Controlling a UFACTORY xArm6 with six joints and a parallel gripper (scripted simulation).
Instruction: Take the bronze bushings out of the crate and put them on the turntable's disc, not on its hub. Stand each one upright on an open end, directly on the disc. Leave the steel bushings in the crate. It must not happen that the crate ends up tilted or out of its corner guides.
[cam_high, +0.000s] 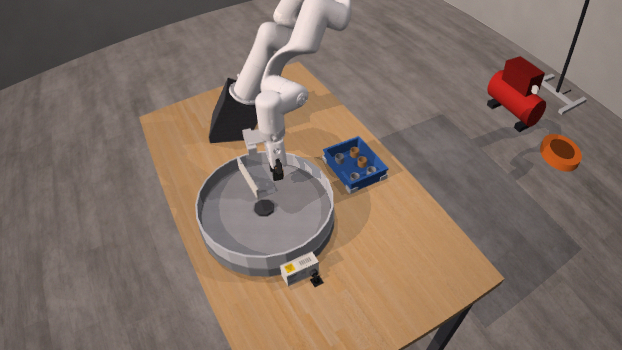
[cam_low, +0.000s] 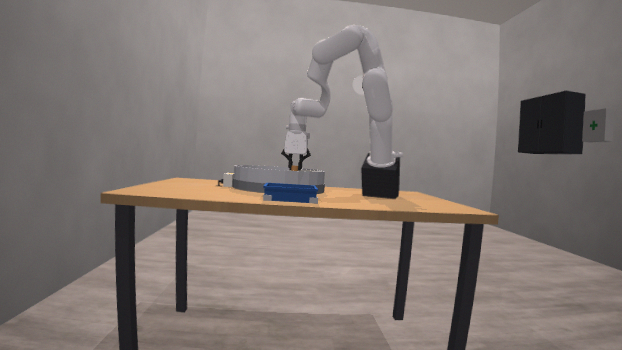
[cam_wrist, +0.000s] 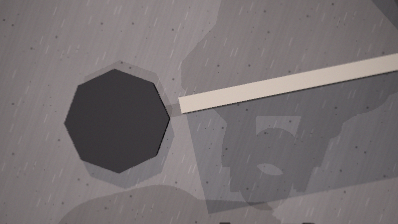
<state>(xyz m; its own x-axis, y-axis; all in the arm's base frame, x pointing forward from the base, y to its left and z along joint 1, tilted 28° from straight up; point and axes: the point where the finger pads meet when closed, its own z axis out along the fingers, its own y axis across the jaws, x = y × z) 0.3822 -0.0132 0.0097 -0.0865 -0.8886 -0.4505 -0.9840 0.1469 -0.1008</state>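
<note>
My hand is 1 cm past the blue crate, 28 cm to the right of it and 9 cm above it. The rest, counted from my hand: grey turntable disc (8 cm ahead, 7 cm to the right, 6 cm below).
</note>
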